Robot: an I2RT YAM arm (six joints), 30 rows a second.
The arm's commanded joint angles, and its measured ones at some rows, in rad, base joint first. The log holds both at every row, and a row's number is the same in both.
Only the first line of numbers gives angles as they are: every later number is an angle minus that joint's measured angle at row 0.
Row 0, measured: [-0.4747 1.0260 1.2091 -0.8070 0.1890 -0.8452]
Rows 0 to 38, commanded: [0.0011 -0.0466 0.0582 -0.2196 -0.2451 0.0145]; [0.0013 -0.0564 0.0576 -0.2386 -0.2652 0.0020]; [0.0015 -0.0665 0.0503 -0.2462 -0.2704 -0.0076]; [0.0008 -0.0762 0.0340 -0.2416 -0.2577 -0.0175]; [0.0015 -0.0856 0.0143 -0.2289 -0.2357 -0.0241]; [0.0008 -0.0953 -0.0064 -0.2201 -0.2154 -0.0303]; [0.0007 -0.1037 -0.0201 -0.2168 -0.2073 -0.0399]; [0.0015 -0.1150 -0.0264 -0.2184 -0.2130 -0.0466]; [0.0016 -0.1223 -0.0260 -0.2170 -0.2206 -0.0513]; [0.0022 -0.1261 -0.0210 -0.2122 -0.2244 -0.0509]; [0.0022 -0.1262 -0.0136 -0.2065 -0.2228 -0.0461]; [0.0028 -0.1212 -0.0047 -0.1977 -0.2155 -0.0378]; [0.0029 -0.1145 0.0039 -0.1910 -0.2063 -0.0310]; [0.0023 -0.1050 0.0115 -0.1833 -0.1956 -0.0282]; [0.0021 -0.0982 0.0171 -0.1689 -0.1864 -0.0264]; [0.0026 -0.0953 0.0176 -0.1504 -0.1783 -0.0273]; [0.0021 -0.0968 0.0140 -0.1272 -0.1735 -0.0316]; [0.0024 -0.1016 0.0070 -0.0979 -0.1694 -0.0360]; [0.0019 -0.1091 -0.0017 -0.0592 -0.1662 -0.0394]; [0.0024 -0.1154 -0.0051 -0.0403 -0.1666 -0.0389]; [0.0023 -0.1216 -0.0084 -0.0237 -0.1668 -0.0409]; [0.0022 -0.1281 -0.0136 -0.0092 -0.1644 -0.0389]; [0.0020 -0.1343 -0.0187 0.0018 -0.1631 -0.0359]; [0.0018 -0.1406 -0.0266 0.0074 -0.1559 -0.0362]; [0.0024 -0.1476 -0.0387 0.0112 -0.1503 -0.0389]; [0.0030 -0.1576 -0.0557 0.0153 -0.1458 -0.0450]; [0.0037 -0.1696 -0.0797 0.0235 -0.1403 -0.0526]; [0.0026 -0.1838 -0.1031 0.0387 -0.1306 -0.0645]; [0.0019 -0.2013 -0.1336 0.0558 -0.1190 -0.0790]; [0.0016 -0.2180 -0.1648 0.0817 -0.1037 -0.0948]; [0.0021 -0.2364 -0.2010 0.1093 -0.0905 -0.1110]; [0.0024 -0.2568 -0.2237 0.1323 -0.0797 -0.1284]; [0.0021 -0.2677 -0.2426 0.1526 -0.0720 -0.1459]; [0.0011 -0.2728 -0.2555 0.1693 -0.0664 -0.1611]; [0.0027 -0.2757 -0.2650 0.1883 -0.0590 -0.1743]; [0.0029 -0.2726 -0.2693 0.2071 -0.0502 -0.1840]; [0.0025 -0.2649 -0.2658 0.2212 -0.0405 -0.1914]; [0.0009 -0.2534 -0.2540 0.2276 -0.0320 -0.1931]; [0.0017 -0.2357 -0.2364 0.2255 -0.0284 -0.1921]
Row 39, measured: [0.0083 -0.2583 -0.2728 0.0877 -0.1274 -0.1373]
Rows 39 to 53, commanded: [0.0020 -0.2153 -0.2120 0.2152 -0.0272 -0.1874]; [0.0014 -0.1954 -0.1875 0.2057 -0.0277 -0.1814]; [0.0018 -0.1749 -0.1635 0.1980 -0.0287 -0.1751]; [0.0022 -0.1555 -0.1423 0.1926 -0.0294 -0.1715]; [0.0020 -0.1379 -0.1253 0.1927 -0.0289 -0.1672]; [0.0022 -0.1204 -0.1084 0.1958 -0.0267 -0.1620]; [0.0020 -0.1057 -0.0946 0.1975 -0.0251 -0.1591]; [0.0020 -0.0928 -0.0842 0.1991 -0.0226 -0.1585]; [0.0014 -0.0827 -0.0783 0.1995 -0.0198 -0.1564]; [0.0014 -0.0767 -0.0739 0.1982 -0.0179 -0.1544]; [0.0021 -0.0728 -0.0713 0.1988 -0.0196 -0.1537]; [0.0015 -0.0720 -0.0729 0.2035 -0.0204 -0.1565]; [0.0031 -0.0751 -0.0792 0.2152 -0.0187 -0.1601]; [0.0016 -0.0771 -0.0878 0.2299 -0.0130 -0.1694]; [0.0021 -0.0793 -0.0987 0.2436 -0.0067 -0.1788]
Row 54, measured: [0.0160 -0.0706 -0.1488 -0.0645 -0.1331 -0.1113]
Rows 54 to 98, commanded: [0.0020 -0.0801 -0.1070 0.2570 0.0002 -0.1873]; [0.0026 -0.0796 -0.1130 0.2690 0.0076 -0.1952]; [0.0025 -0.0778 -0.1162 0.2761 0.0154 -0.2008]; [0.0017 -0.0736 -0.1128 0.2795 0.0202 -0.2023]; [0.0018 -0.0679 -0.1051 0.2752 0.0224 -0.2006]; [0.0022 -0.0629 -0.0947 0.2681 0.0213 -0.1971]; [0.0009 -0.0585 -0.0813 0.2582 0.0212 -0.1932]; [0.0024 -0.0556 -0.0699 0.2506 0.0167 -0.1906]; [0.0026 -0.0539 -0.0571 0.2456 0.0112 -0.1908]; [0.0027 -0.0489 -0.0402 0.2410 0.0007 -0.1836]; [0.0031 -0.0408 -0.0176 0.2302 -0.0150 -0.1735]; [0.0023 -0.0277 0.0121 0.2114 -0.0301 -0.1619]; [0.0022 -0.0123 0.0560 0.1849 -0.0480 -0.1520]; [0.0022 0.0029 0.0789 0.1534 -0.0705 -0.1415]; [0.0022 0.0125 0.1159 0.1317 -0.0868 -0.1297]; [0.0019 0.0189 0.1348 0.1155 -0.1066 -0.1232]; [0.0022 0.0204 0.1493 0.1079 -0.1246 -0.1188]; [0.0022 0.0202 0.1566 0.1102 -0.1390 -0.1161]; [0.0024 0.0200 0.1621 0.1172 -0.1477 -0.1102]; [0.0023 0.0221 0.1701 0.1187 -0.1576 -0.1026]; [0.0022 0.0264 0.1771 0.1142 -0.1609 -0.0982]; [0.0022 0.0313 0.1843 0.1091 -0.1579 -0.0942]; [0.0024 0.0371 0.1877 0.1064 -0.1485 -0.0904]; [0.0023 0.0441 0.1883 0.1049 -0.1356 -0.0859]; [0.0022 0.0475 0.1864 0.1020 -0.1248 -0.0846]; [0.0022 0.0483 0.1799 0.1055 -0.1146 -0.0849]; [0.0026 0.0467 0.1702 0.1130 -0.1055 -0.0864]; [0.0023 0.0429 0.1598 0.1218 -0.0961 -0.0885]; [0.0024 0.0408 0.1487 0.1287 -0.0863 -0.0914]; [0.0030 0.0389 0.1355 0.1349 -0.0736 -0.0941]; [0.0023 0.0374 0.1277 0.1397 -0.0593 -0.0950]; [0.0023 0.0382 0.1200 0.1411 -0.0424 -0.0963]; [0.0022 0.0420 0.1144 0.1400 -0.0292 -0.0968]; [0.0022 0.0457 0.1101 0.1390 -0.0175 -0.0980]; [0.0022 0.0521 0.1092 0.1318 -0.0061 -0.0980]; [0.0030 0.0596 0.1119 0.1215 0.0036 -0.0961]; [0.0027 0.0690 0.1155 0.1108 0.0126 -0.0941]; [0.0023 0.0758 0.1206 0.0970 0.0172 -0.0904]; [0.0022 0.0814 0.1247 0.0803 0.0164 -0.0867]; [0.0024 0.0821 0.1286 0.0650 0.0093 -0.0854]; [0.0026 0.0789 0.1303 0.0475 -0.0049 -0.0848]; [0.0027 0.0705 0.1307 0.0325 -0.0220 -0.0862]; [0.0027 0.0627 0.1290 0.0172 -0.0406 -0.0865]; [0.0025 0.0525 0.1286 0.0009 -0.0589 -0.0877]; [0.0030 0.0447 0.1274 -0.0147 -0.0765 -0.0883]
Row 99, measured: [0.0076 0.0873 0.1041 0.0057 -0.0713 -0.0850]
